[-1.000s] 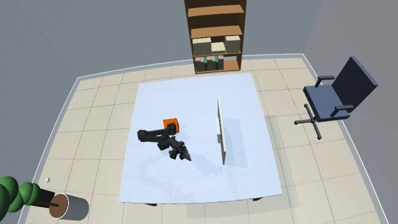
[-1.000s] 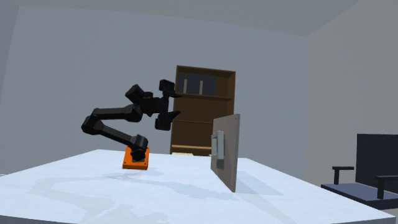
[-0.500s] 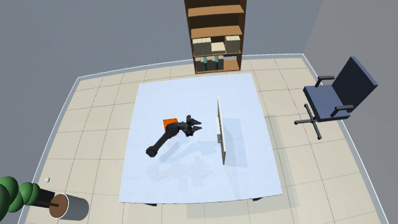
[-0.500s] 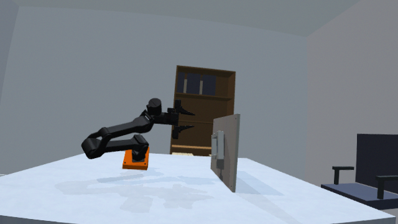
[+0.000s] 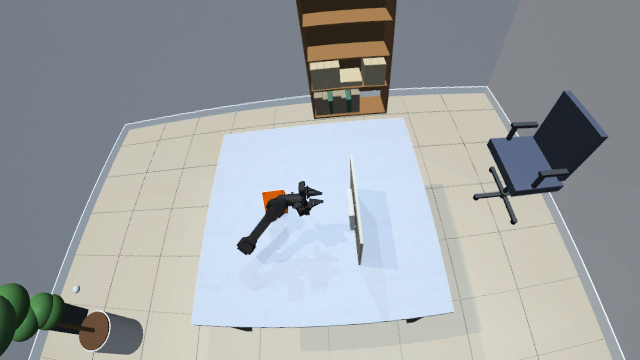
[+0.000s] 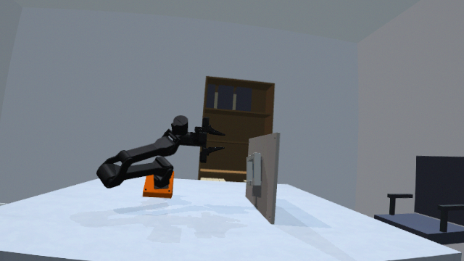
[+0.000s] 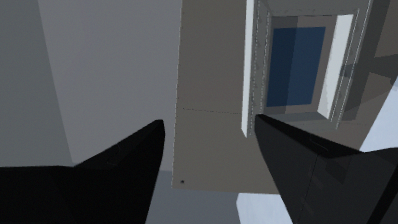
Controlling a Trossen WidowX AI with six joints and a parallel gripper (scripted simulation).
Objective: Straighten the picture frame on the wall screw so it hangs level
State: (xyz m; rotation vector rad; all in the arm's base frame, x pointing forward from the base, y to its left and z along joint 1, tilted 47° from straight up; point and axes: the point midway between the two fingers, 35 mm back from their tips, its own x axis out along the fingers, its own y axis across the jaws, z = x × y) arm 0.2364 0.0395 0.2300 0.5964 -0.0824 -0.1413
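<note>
My gripper tip is now 130 mm short of the picture frame, 110 mm above it and 30 mm to the left of it. From my gripper tip the other things lie so: wall panel 140 mm ahead, 120 mm below, 40 mm to the right.
</note>
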